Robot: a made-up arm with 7 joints. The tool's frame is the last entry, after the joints. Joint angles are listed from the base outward.
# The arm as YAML. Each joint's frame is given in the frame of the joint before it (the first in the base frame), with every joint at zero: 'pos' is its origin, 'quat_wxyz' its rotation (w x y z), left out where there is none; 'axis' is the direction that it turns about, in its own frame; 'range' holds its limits. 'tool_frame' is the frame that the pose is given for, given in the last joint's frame.
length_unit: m
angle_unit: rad
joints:
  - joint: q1
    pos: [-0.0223, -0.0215, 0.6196]
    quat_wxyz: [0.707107, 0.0, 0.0, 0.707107]
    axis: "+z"
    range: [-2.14, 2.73]
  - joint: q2
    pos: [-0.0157, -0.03, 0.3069]
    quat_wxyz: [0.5, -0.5, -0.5, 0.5]
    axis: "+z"
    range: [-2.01, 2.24]
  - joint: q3
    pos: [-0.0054, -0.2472, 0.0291]
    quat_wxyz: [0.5, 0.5, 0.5, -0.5]
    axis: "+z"
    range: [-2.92, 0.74]
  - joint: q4
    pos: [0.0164, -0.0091, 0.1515]
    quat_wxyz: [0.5, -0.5, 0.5, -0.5]
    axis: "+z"
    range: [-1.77, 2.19]
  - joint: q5
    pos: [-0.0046, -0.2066, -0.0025]
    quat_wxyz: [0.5, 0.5, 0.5, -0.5]
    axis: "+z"
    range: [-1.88, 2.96]
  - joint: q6
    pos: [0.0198, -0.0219, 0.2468]
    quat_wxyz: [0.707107, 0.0, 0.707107, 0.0]
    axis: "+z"
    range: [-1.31, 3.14]
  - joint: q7
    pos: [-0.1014, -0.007, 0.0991]
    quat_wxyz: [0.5, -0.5, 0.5, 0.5]
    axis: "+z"
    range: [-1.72, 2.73]
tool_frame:
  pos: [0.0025, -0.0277, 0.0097]
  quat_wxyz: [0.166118, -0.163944, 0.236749, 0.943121]
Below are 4 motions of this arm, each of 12 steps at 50 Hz.
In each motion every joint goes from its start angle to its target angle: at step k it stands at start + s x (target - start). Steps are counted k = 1, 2, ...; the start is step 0. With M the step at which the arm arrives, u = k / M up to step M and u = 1 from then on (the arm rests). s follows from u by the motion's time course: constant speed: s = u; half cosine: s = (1 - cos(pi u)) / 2; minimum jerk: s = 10 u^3 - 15 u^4 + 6 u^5.
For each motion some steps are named. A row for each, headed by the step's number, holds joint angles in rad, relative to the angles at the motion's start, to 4 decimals.
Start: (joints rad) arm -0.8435 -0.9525 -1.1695 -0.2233 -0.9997 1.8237 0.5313
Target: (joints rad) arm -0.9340 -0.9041 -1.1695 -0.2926 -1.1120 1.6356 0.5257
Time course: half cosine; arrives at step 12
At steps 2, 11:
2: -0.0061 0.0032 0.0000 -0.0046 -0.0075 -0.0126 -0.0004
11: -0.0890 0.0476 0.0000 -0.0681 -0.1104 -0.1849 -0.0055

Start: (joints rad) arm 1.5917 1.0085 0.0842 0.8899 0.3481 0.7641 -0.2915
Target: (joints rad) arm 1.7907 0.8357 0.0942 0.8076 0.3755 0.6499 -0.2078
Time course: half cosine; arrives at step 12
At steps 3, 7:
3: 0.0291 -0.0253 0.0015 -0.0121 0.0040 -0.0167 0.0123
7: 0.1253 -0.1088 0.0063 -0.0518 0.0172 -0.0719 0.0527

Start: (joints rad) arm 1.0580 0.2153 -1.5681 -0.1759 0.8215 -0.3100 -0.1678
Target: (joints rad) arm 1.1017 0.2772 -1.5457 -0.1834 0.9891 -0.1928 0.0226
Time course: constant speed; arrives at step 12
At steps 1, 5, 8, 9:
1: 0.0036 0.0052 0.0019 -0.0006 0.0140 0.0098 0.0159
5: 0.0182 0.0258 0.0093 -0.0031 0.0698 0.0488 0.0793
8: 0.0291 0.0413 0.0149 -0.0050 0.1117 0.0781 0.1269
9: 0.0328 0.0464 0.0168 -0.0056 0.1257 0.0879 0.1428

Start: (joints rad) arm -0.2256 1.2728 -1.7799 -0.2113 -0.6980 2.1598 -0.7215
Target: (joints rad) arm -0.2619 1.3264 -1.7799 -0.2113 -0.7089 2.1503 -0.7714
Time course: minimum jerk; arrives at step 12
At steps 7, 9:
7: -0.0237 0.0350 0.0000 0.0000 -0.0071 -0.0062 -0.0326
9: -0.0325 0.0481 0.0000 0.0000 -0.0098 -0.0085 -0.0447

